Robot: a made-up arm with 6 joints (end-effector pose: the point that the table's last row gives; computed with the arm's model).
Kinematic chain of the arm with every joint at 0, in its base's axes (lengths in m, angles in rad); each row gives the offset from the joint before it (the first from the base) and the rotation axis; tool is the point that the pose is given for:
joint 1: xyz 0 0 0.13 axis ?
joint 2: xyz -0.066 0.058 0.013 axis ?
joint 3: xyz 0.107 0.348 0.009 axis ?
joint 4: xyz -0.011 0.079 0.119 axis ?
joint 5: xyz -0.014 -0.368 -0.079 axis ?
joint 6: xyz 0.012 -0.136 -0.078 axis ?
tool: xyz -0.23 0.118 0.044
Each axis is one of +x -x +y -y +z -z.
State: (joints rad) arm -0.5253 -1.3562 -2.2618 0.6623 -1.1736 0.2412
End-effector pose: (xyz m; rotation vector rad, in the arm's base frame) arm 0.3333 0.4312 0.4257 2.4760 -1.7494 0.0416
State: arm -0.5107 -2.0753 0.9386 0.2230 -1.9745 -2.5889
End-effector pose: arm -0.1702 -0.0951 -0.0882 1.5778 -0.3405 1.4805
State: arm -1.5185 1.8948 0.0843 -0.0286 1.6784 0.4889
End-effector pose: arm -0.1203 0.0873 0.0013 -1.5839 0.1148 -2.1385
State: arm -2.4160 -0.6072 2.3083 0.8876 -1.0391 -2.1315
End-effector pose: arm 0.1921 -0.2532 0.6890 -0.6494 -2.7893 -1.1939
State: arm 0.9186 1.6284 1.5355 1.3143 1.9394 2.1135
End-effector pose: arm -0.7233 -0.0212 0.1995 0.7996 -0.5268 0.3806
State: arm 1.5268 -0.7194 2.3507 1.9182 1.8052 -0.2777
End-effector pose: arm -0.1741 0.2355 -0.0414 -2.4528 0.9302 1.4280
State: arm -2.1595 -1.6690 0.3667 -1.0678 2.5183 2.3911
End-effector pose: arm 0.4434 0.1529 0.0329 -0.0823 2.1458 2.2603
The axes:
joint 1: -x
joint 2: +z
joint 3: +x
joint 4: -z
joint 5: +x
joint 6: +z

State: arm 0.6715 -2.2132 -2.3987 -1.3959 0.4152 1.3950
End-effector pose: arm -0.1779 -0.4442 0.7993 1.3196 0.9692 -0.5078
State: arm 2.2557 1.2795 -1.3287 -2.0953 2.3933 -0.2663
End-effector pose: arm -0.3587 -0.4730 -0.3666 1.7826 -0.9310 2.0153
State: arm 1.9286 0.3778 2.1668 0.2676 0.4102 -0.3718
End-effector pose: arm -0.3594 -0.2607 -0.1867 0.5392 0.3865 -0.8683
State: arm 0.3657 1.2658 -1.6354 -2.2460 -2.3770 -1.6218
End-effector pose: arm -0.2616 0.3178 -0.4630 0.8545 -0.8298 2.8651
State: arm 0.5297 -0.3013 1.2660 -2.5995 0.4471 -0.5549
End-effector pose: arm 0.3845 0.4071 0.2050 0.2407 -0.3542 1.8721
